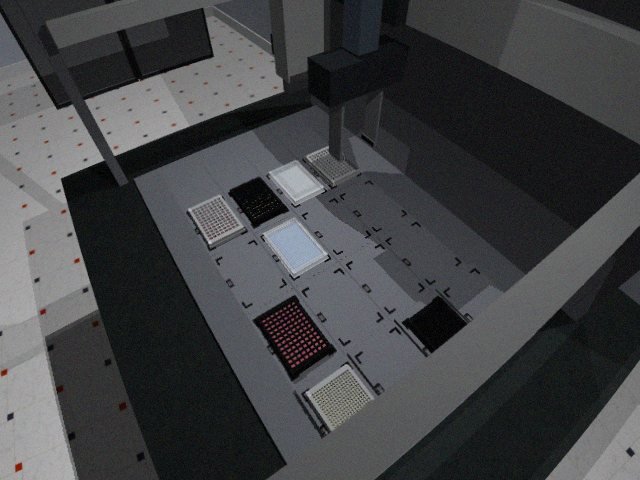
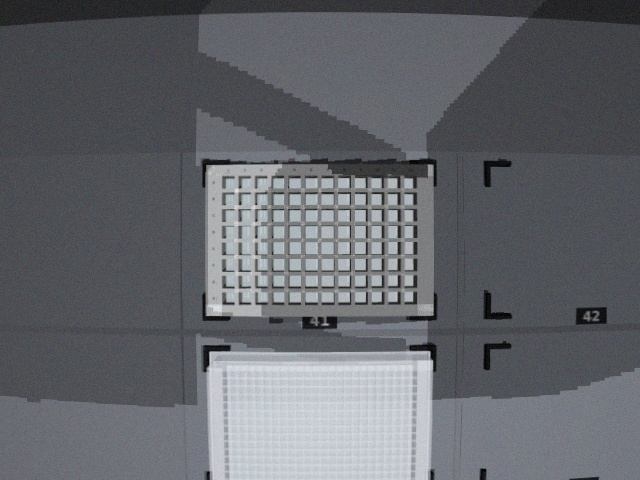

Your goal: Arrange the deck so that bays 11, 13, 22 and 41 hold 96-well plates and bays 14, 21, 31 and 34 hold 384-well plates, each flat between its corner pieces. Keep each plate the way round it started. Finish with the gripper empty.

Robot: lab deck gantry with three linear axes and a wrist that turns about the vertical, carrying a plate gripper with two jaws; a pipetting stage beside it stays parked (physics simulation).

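Places are measured from the robot's base along level axes (x ahead, y left, z up), in metres.
Pixels of known places: gripper, fingertip midpoint: [image 1: 352, 148]; robot's base, link origin: [image 1: 188, 213].
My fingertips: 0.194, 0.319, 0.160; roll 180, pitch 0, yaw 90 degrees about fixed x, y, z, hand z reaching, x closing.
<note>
For each thing: its top centre in the pictures, then the offset to it from my fingertips, as dx, dy, dz. "pt": a spot on its surface instead.
- pale 96-well plate, top centre: [image 2: 319, 240] [image 1: 331, 162] -0.130, +0.045, -0.145
- whitish 384-well plate, top centre: [image 2: 320, 434] [image 1: 295, 179] -0.130, -0.062, -0.145
- black 96-well plate with yellow wells, top centre: [image 1: 256, 197] -0.130, -0.169, -0.145
- pale plate with pinkish wells, top centre: [image 1: 214, 217] -0.130, -0.276, -0.145
- light-blue 384-well plate, top centre: [image 1: 294, 243] +0.034, -0.169, -0.145
- black plate with pink wells, top centre: [image 1: 293, 332] +0.198, -0.276, -0.145
- black plate, top centre: [image 1: 448, 333] +0.362, -0.062, -0.131
- bay 42, surface spot: [image 2: 590, 315] pt +0.033, -0.001, -0.160
My gripper [image 1: 352, 148] is open and empty above bay 41. A pale 96-well plate [image 1: 332, 165] [image 2: 319, 240] lies flat between the corner pieces of bay 41. A whitish 384-well plate [image 1: 296, 181] [image 2: 319, 418] is in bay 31. A black 96-well plate with yellow wells [image 1: 258, 200] is in bay 21. A pale plate with pinkish wells [image 1: 216, 220] is in bay 11. A light-blue 384-well plate [image 1: 295, 246] is in bay 22. A black plate with pink wells [image 1: 294, 335] is in bay 13. A pale, yellowish-welled plate [image 1: 339, 396] is in bay 14. A black plate [image 1: 435, 323] is in bay 34; its wells are unclear.
The label of bay 42 [image 2: 590, 315] shows right of bay 41. A grey frame beam [image 1: 496, 310] crosses the front and slightly covers the near edge of bay 14. Dark side rails and a grey post [image 1: 85, 108] stand at the left.
</note>
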